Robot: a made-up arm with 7 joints.
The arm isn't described. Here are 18 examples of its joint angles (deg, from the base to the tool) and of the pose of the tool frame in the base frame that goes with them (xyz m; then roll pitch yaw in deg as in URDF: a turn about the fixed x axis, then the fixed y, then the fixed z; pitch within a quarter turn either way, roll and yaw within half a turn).
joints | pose
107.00 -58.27 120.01 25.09 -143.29 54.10 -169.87 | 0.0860 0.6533 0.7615 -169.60 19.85 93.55
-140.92 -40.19 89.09 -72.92 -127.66 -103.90 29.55 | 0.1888 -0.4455 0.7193 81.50 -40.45 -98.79
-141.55 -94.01 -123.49 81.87 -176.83 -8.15 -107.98 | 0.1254 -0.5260 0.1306 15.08 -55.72 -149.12
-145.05 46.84 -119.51 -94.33 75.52 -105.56 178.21 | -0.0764 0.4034 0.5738 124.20 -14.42 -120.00
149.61 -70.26 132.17 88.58 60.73 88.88 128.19 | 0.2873 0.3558 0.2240 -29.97 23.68 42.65
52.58 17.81 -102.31 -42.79 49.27 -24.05 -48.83 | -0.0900 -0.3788 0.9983 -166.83 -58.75 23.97
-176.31 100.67 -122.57 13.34 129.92 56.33 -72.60 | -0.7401 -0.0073 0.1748 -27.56 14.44 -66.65
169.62 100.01 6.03 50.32 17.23 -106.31 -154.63 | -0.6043 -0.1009 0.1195 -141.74 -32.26 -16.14
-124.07 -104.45 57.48 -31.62 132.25 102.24 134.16 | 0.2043 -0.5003 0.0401 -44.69 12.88 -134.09
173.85 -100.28 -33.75 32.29 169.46 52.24 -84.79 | 0.7616 0.0505 0.3544 -62.89 -38.36 97.49
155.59 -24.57 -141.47 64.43 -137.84 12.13 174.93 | 0.5430 0.0157 0.7911 104.91 35.27 -80.82
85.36 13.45 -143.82 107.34 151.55 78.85 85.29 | 0.2259 0.1509 0.8091 -164.35 -37.54 151.06
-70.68 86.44 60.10 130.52 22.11 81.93 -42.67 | 0.2185 0.0514 0.3410 121.33 6.21 148.28
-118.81 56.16 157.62 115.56 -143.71 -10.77 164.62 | 0.1173 0.0451 0.7724 121.72 47.67 -113.63
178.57 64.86 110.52 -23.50 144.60 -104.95 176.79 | -0.6393 -0.0136 0.6120 79.21 16.11 8.35
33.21 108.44 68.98 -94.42 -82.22 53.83 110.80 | 0.5136 0.0859 0.3088 57.96 -8.08 -20.87
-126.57 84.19 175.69 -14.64 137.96 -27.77 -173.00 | -0.4507 0.6537 0.3880 106.20 -49.17 5.21
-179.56 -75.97 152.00 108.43 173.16 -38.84 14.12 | 0.2816 0.1655 0.1277 42.87 30.22 36.64
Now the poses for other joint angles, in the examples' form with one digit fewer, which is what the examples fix.
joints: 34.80 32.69 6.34 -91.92 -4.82 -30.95 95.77
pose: -0.116 0.096 0.860 -89.9 -1.8 -127.7
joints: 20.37 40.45 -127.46 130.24 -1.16 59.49 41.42
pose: 0.032 0.160 0.523 -15.9 32.9 -33.9
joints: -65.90 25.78 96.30 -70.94 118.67 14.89 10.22
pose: -0.250 0.363 0.837 -103.9 15.6 -116.7
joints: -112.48 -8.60 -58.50 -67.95 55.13 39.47 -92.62
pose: 0.391 -0.057 0.928 152.0 -43.5 -116.4
